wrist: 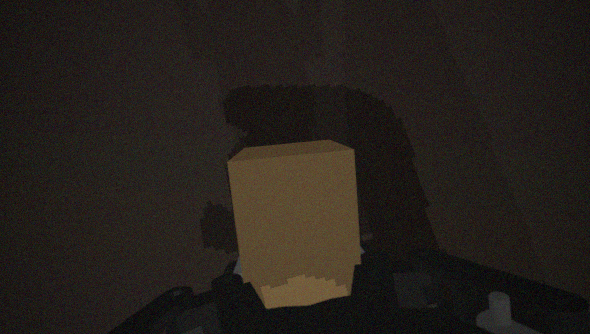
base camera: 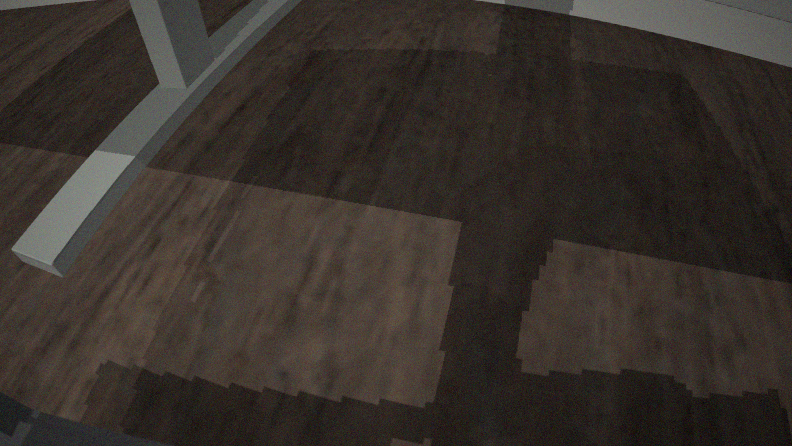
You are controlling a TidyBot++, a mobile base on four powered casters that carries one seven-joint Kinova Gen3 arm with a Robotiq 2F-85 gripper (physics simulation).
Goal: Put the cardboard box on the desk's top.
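The cardboard box is a tan block in the lower middle of the wrist view. My gripper is shut on it, with pale finger edges showing at the box's left and right sides. Past the box lies a dark brown surface with the shadow of the gripper and box on it. I cannot tell from this view whether that surface is the desk's top or the floor, or how far below the box it is. The desk's top, the box and the gripper do not show in the base view.
A pale grey leg, seemingly the desk's, stands on a long foot bar at the left of the base view. A pale wall base runs along the back right. Large shadows fall across the brown wood floor.
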